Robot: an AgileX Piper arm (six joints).
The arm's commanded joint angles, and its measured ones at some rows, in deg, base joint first. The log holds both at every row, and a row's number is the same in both.
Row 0, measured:
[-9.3 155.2 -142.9 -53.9 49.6 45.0]
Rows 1 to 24, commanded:
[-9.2 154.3 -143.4 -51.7 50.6 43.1]
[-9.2 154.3 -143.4 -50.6 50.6 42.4]
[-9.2 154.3 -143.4 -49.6 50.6 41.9]
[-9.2 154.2 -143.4 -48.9 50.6 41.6]
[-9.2 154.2 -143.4 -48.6 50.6 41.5]
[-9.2 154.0 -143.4 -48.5 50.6 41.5]
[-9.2 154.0 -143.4 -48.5 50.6 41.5]
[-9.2 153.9 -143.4 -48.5 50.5 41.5]
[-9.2 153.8 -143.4 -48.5 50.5 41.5]
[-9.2 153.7 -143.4 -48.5 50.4 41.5]
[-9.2 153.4 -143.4 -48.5 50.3 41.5]
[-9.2 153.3 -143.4 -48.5 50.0 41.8]
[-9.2 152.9 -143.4 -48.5 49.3 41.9]
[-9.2 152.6 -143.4 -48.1 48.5 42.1]
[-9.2 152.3 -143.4 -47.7 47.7 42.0]
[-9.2 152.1 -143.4 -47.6 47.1 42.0]
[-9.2 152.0 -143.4 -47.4 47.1 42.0]
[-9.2 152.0 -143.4 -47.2 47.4 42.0]
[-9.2 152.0 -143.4 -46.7 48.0 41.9]
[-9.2 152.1 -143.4 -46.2 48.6 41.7]
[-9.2 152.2 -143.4 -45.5 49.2 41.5]
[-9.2 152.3 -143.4 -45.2 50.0 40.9]
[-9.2 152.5 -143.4 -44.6 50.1 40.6]
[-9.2 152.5 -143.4 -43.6 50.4 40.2]
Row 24, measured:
[-9.3 152.8 -143.0 -45.5 48.1 41.6]
